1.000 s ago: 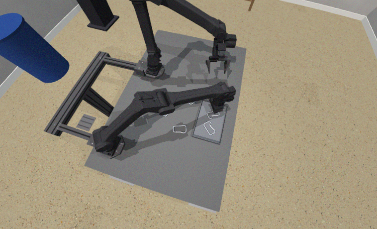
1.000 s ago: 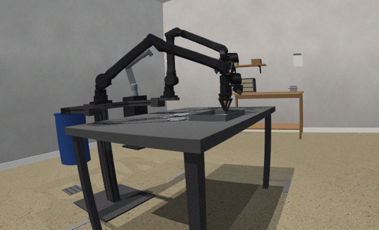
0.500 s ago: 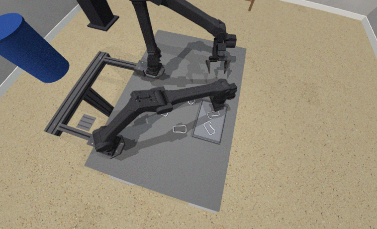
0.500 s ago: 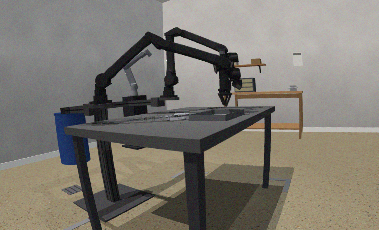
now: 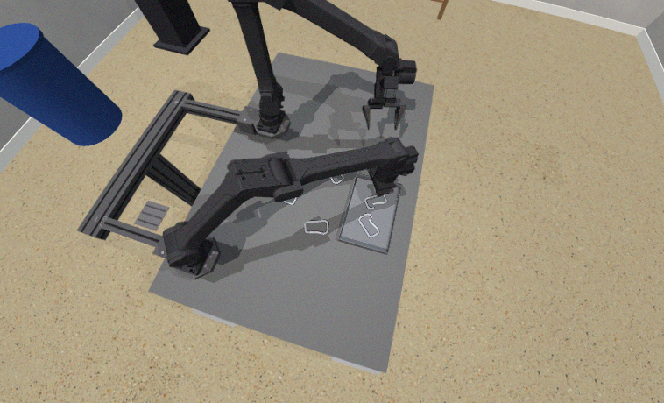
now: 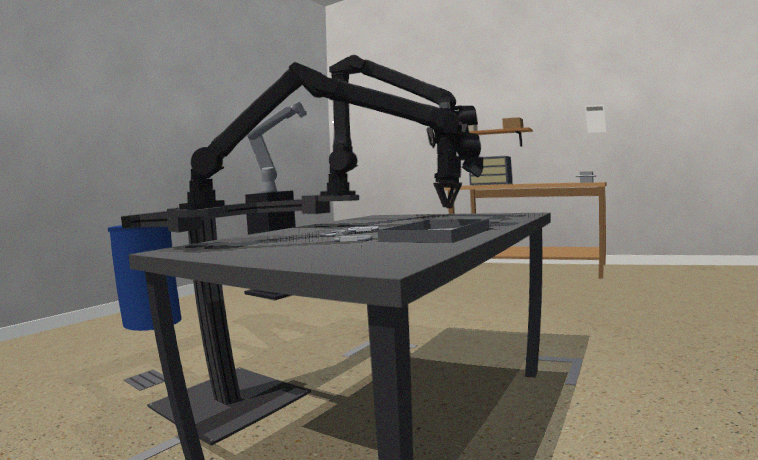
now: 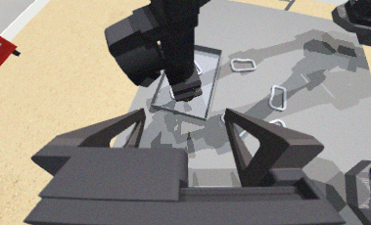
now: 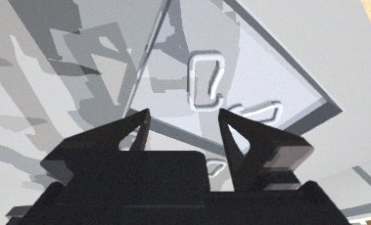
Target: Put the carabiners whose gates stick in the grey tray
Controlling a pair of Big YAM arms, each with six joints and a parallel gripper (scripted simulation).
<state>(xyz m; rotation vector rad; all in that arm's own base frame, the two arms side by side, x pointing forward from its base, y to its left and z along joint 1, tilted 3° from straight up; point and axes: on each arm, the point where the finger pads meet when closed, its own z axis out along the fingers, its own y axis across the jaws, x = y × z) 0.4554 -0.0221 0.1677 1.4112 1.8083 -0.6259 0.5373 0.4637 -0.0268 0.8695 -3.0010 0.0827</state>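
Now: right hand 9 cm to the left of the grey tray, 7 cm above it and 1 cm short of it.
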